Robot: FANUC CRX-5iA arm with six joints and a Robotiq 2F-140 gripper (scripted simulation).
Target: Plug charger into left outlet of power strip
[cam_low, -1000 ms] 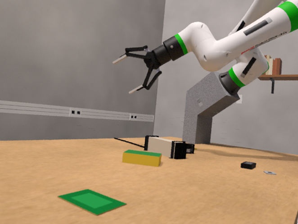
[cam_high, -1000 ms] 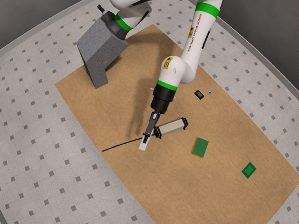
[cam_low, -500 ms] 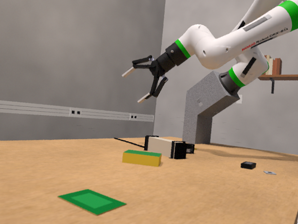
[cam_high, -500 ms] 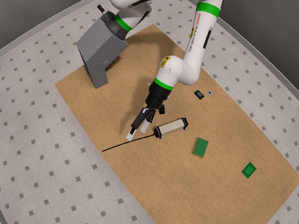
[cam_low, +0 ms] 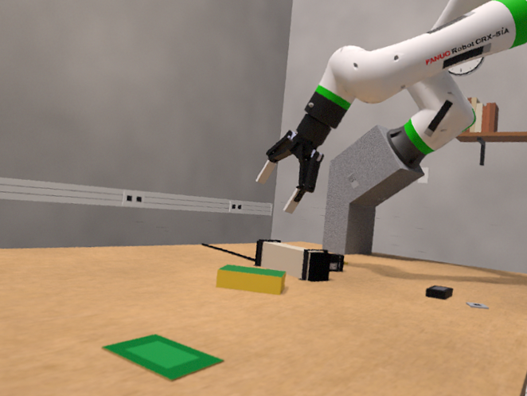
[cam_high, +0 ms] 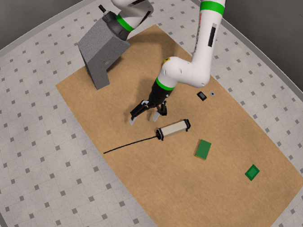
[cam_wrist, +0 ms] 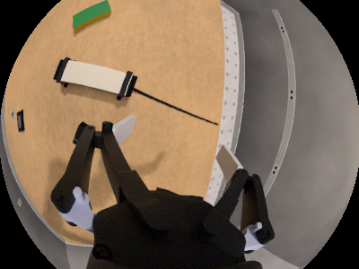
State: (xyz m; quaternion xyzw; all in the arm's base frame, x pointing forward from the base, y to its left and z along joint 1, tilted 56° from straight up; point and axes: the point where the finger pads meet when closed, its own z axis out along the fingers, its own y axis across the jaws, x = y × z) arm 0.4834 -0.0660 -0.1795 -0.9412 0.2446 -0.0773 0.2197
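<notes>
The charger is 10 mm behind my hand, 180 mm to the left of it and 150 mm below it. Also, from my hand: tiny grey square: 110 mm ahead, 510 mm to the left, 170 mm below; then flat green tile: 650 mm ahead, 320 mm to the left, 170 mm below; then green-topped yellow block: 330 mm ahead, 180 mm to the left, 160 mm below.
</notes>
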